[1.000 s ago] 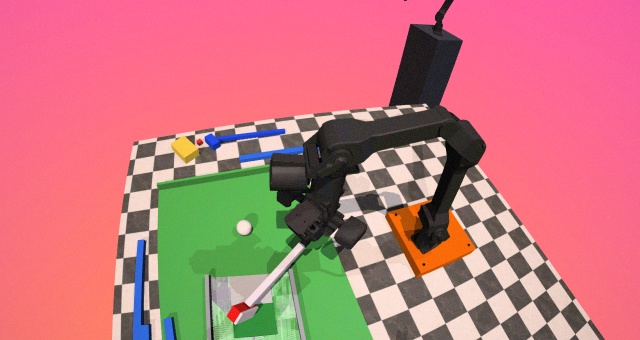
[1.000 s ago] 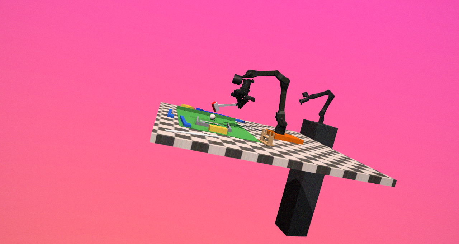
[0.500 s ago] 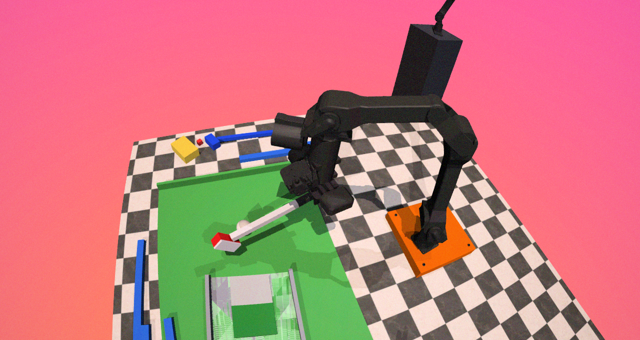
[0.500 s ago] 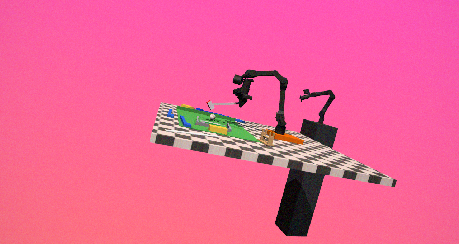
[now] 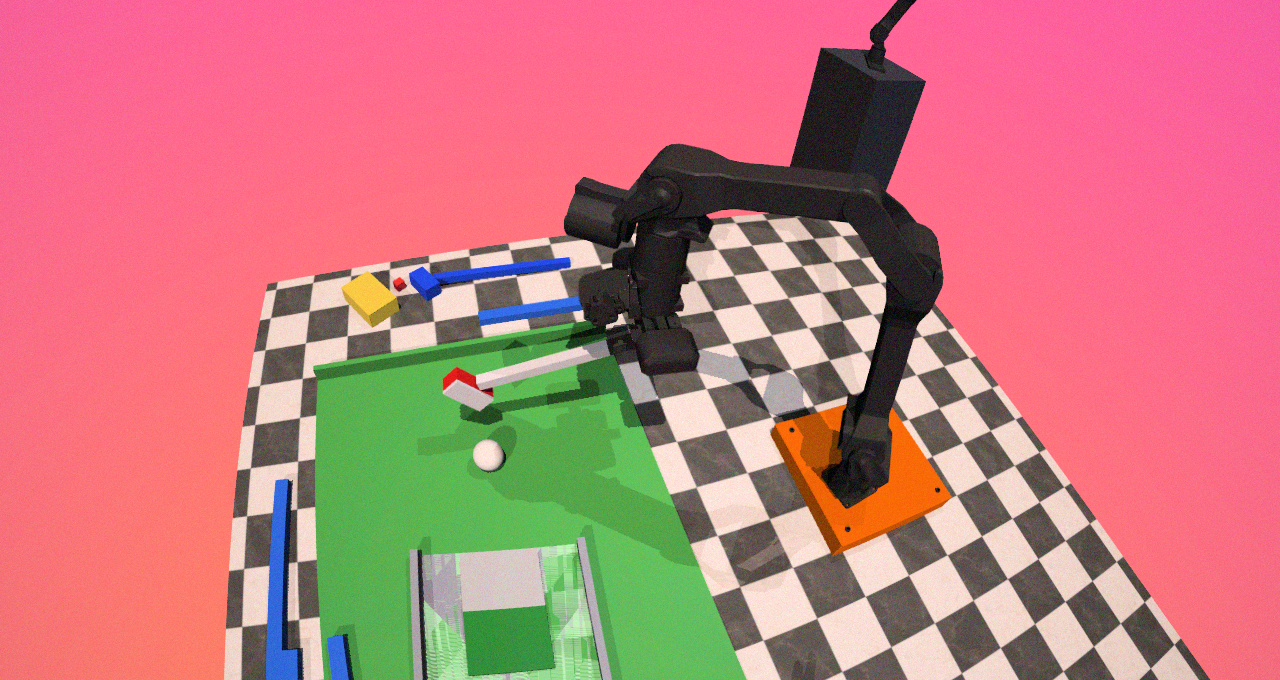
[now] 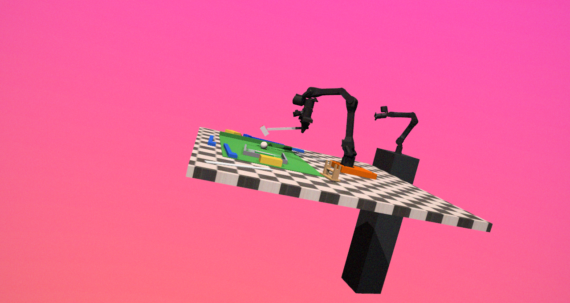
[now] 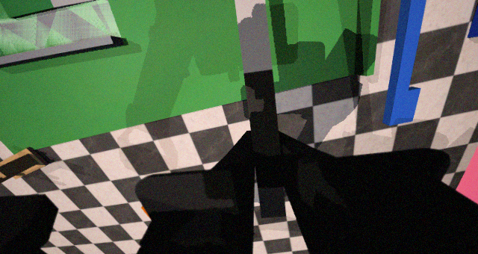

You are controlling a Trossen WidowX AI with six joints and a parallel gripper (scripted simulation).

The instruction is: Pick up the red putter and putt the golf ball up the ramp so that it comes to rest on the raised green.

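My gripper tip is 110 mm short of the red putter and 30 mm to the left of it. Also, from my gripper tip: blue putter-like piece (370 mm to the right, 130 mm below, 110 mm ahead); then green mat (260 mm ahead, 140 mm to the left, 140 mm below); then white golf ball (220 mm ahead, 120 mm below).
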